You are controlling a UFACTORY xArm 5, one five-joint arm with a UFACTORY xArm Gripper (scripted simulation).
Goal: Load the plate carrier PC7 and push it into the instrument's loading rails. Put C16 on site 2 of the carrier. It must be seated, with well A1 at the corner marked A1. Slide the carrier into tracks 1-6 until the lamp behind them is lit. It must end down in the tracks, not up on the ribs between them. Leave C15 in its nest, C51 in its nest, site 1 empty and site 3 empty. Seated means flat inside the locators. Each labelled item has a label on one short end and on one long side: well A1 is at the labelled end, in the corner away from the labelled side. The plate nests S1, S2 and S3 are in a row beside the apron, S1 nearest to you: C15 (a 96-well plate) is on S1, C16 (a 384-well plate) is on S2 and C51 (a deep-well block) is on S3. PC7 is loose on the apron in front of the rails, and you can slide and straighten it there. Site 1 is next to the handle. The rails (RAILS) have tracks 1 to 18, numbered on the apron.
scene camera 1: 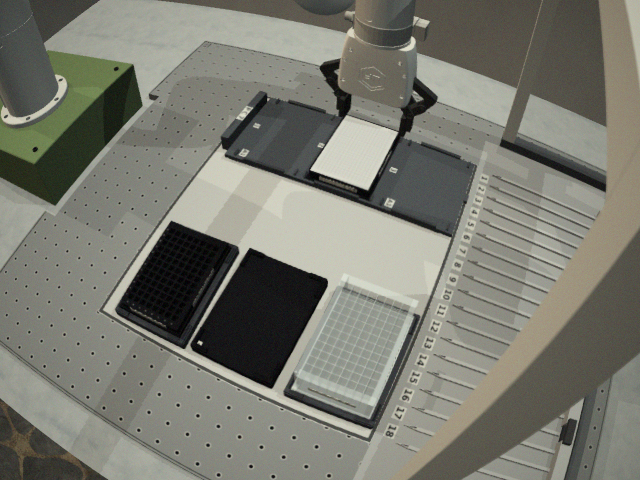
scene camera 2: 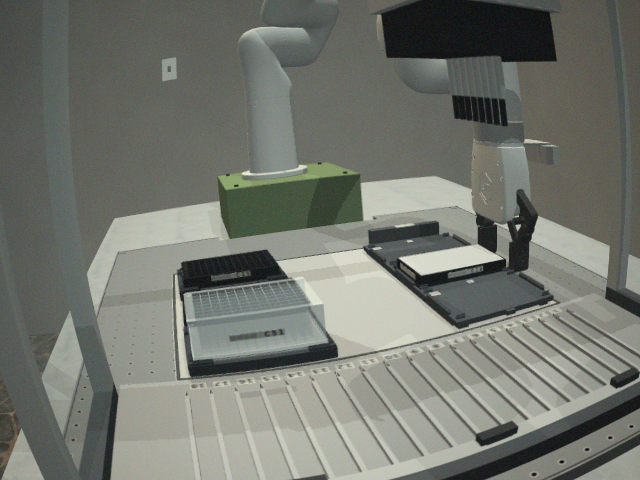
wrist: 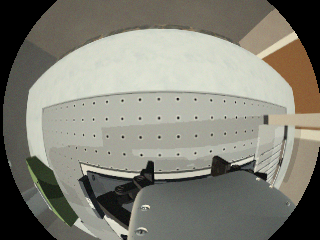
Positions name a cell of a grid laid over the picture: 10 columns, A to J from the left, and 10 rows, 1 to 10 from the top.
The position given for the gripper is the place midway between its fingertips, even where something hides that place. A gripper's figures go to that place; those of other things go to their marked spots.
Labels:
The gripper (scene camera 1: F3) is 0.79 m from the lens. A plate nest (scene camera 1: E7) is 0.58 m from the lens.

